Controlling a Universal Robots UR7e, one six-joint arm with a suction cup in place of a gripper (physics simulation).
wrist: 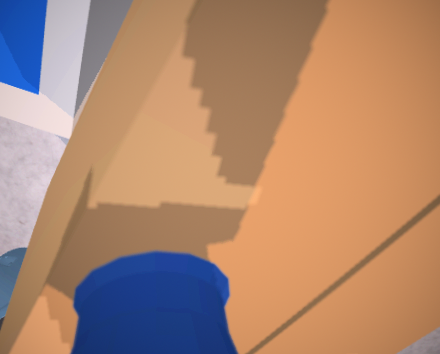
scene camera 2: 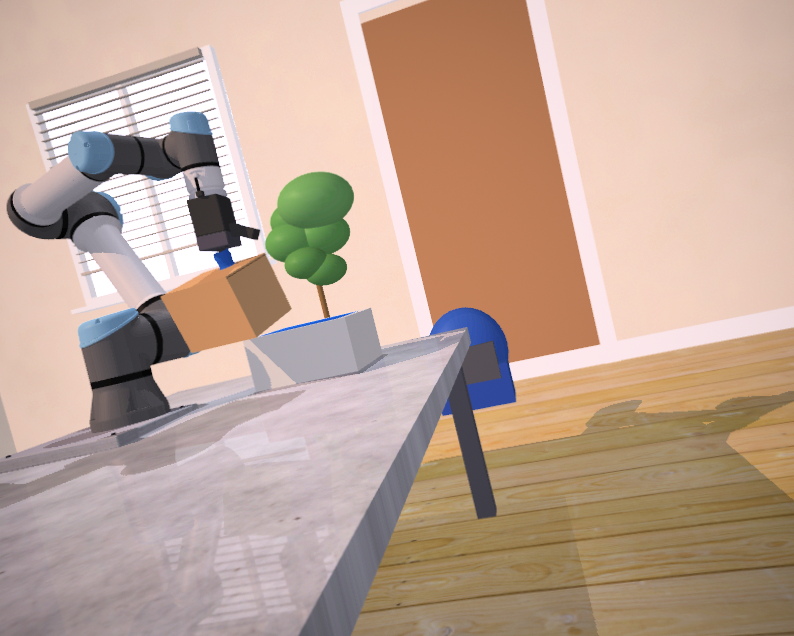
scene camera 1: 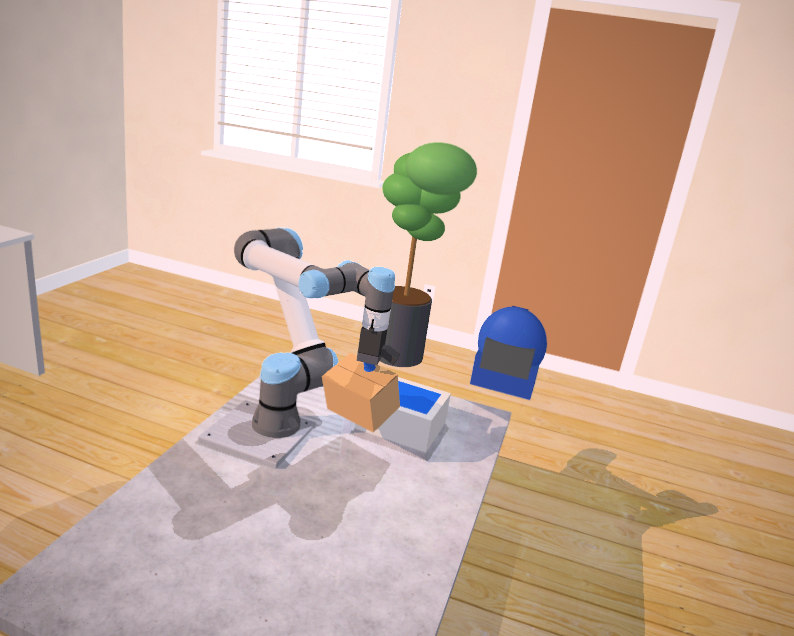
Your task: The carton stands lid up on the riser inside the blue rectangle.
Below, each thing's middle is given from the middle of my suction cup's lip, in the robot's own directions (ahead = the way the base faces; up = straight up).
Scene:
Now: the brown carton (scene camera 2: 219, 307) 9 cm below my suction cup, 2 cm to the right of it and 1 cm behind it. Also, from my suction cup: white riser (scene camera 2: 345, 343) 23 cm below, 18 cm to the left, 9 cm ahead.

